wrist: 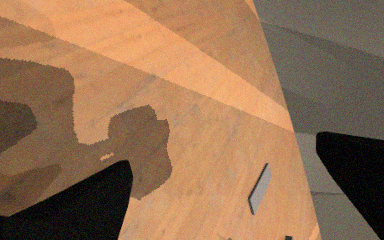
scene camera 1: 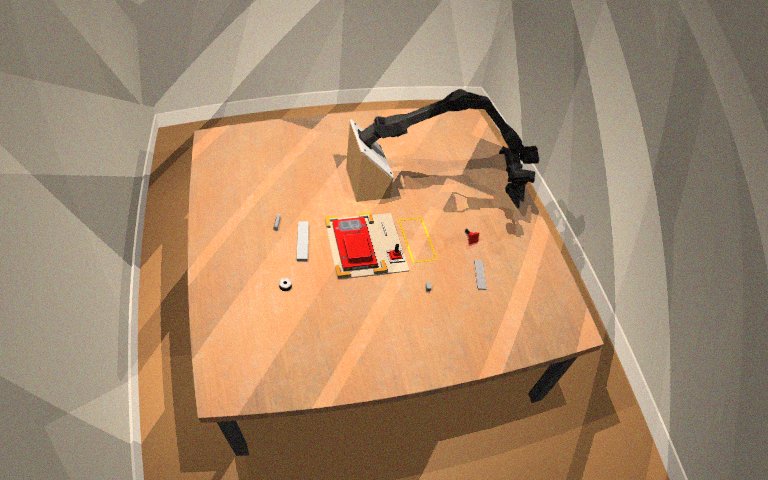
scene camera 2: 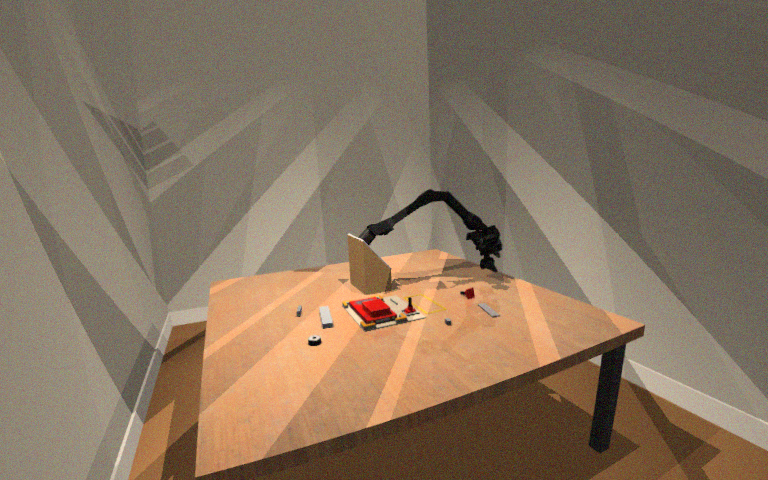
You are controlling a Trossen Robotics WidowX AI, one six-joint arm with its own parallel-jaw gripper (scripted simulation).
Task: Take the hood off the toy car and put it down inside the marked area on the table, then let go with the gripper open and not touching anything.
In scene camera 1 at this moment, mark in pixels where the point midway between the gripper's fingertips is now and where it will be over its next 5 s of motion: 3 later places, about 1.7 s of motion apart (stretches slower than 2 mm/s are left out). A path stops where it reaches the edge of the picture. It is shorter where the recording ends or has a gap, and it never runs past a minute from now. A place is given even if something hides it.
My gripper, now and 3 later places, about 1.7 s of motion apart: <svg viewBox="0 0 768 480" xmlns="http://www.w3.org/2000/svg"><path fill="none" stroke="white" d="M520 204L421 256L358 235L357 242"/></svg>
